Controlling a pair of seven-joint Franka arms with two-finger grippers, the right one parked.
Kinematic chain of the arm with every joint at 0, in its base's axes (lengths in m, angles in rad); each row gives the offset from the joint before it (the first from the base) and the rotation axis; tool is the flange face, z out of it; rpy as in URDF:
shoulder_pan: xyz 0 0 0.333 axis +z
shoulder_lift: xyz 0 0 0 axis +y
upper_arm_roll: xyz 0 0 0.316 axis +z
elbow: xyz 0.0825 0 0 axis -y
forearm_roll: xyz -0.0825 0 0.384 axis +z
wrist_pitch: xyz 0 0 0 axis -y
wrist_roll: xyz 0.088 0 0 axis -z
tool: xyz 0 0 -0.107 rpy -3.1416 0 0
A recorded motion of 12 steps. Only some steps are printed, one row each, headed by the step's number.
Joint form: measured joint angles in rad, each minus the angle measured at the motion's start. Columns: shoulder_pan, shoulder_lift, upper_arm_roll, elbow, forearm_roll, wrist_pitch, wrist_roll.
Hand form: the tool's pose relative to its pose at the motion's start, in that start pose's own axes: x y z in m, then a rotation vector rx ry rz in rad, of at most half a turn. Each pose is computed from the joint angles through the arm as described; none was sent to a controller.
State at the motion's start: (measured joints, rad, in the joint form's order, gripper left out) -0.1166 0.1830 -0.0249 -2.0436 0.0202 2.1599 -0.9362
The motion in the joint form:
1: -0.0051 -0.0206 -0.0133 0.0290 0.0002 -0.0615 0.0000
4: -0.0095 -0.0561 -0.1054 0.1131 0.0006 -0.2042 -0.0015
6: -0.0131 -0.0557 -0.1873 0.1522 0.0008 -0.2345 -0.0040
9: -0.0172 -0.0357 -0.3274 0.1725 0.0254 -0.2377 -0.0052
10: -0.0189 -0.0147 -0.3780 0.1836 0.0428 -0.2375 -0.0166
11: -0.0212 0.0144 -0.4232 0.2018 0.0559 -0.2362 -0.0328
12: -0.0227 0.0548 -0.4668 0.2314 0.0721 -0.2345 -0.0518
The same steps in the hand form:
1: -0.0085 0.0053 -0.0198 0.0096 -0.0066 0.0176
4: -0.0536 0.0336 -0.0678 0.0266 -0.0197 0.1106
6: -0.0939 0.0595 -0.0845 0.0165 -0.0168 0.1928
9: -0.1651 0.0941 -0.0852 0.0193 -0.0065 0.3439
10: -0.1901 0.1062 -0.0804 0.0266 -0.0042 0.3907
11: -0.2122 0.1186 -0.0749 0.0289 -0.0089 0.4259
12: -0.2316 0.1326 -0.0691 0.0268 -0.0164 0.4558

